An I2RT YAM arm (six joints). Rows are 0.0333 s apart.
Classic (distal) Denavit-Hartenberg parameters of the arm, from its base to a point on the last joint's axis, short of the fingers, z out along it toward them. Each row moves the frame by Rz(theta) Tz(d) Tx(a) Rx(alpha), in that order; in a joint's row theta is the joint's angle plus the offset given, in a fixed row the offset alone. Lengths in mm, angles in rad.
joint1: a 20, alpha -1.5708, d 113.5, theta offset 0
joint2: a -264, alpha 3.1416, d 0, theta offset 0
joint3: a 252.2, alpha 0, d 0, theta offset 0.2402
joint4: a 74, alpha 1.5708, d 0, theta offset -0.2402
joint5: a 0, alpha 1.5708, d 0, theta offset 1.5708
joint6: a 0, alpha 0, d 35.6, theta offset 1.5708
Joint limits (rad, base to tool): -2.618..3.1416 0..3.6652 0..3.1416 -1.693..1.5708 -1.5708..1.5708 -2.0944..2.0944
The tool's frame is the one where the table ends.
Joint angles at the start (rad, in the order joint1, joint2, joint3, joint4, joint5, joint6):
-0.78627, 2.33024, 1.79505, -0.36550, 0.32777, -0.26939
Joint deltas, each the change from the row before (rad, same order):
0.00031, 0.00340, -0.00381, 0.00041, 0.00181, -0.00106
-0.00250, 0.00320, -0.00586, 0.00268, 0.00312, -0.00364
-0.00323, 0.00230, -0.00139, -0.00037, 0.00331, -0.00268
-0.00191, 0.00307, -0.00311, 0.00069, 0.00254, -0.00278
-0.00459, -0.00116, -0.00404, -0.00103, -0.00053, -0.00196
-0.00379, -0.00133, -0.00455, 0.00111, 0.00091, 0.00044
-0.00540, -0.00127, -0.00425, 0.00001, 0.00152, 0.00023
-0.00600, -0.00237, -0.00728, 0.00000, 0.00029, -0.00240
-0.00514, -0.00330, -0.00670, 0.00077, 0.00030, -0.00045
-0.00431, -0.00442, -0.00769, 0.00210, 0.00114, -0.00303
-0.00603, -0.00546, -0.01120, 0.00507, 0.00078, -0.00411
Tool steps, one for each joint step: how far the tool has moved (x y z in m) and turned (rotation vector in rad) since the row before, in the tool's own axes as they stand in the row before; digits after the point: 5 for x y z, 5 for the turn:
0.00184, 0.00124, 0.00177, -0.00014, 0.00656, -0.00349
0.00255, 0.00005, 0.00240, 0.00269, 0.00768, -0.00385
0.00146, -0.00095, 0.00158, 0.00381, 0.00593, -0.00159
0.00183, 0.00005, 0.00189, 0.00199, 0.00648, -0.00316
0.00167, -0.00176, 0.00084, 0.00079, 0.00533, 0.00020
0.00146, -0.00147, 0.00072, 0.00222, 0.00376, 0.00260
0.00173, -0.00222, 0.00096, 0.00338, 0.00539, 0.00332
0.00244, -0.00227, 0.00104, 0.00196, 0.00707, 0.00051
0.00187, -0.00215, 0.00047, 0.00212, 0.00464, 0.00258
0.00167, -0.00193, 0.00005, 0.00289, 0.00321, -0.00014
0.00241, -0.00251, 0.00040, 0.00350, 0.00341, 0.00026

